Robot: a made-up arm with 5 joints.
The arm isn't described. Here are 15 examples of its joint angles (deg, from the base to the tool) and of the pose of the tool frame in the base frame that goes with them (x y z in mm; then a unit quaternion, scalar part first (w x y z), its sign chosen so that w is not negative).
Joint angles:
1: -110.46 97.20 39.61 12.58 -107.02
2: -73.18 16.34 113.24 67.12 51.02
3: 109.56 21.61 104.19 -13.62 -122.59
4: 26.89 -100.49 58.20 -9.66 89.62
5: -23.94 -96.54 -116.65 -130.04 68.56
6: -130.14 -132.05 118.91 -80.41 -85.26
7: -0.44 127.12 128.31 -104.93 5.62
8: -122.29 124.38 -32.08 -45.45 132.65
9: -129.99 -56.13 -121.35 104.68 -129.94
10: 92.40 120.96 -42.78 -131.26 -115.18
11: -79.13 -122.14 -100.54 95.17 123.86
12: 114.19 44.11 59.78 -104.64 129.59
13: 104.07 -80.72 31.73 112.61 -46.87
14: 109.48 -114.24 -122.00 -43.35 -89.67
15: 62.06 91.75 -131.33 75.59 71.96
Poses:
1: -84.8 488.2 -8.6 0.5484 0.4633 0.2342 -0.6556
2: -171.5 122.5 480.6 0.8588 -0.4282 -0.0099 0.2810
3: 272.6 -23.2 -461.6 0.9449 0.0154 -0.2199 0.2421
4: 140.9 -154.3 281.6 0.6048 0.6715 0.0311 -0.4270
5: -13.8 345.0 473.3 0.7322 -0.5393 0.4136 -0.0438
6: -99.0 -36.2 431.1 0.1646 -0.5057 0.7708 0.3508
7: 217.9 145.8 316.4 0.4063 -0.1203 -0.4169 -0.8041
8: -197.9 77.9 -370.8 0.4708 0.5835 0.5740 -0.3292
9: -319.1 698.3 64.1 0.4464 0.7882 -0.1455 0.3979
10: 709.9 -426.4 370.6 0.4298 -0.0237 -0.8494 -0.3054
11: -735.3 146.8 162.7 0.1172 -0.1394 -0.6581 -0.7306
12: 439.3 -131.4 154.8 0.7600 -0.6383 0.0327 -0.1175
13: 609.5 -153.1 429.7 0.2628 -0.1020 0.8874 0.3649
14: 333.6 730.1 19.7 0.6869 0.3812 0.2114 -0.5815
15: 82.7 -452.9 225.1 0.0326 0.0421 0.9027 -0.4270
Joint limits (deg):
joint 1: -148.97..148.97
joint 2: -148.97..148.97
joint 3: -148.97..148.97
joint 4: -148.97..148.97
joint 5: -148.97..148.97
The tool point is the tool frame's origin. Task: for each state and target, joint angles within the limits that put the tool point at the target. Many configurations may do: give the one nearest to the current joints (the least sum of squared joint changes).
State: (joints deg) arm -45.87 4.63 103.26 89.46 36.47
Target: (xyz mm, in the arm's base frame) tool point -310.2 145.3 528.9
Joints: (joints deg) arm -55.11 2.59 89.66 92.38 20.17
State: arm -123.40 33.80 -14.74 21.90 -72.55
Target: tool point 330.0 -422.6 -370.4
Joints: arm -140.28 80.18 -62.91 0.97 -82.67
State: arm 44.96 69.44 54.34 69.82 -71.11
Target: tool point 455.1 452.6 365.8
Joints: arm 63.46 32.22 62.94 55.83 -87.37
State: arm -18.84 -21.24 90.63 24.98 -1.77
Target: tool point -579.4 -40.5 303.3
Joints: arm -63.87 -13.19 53.14 27.08 -8.04
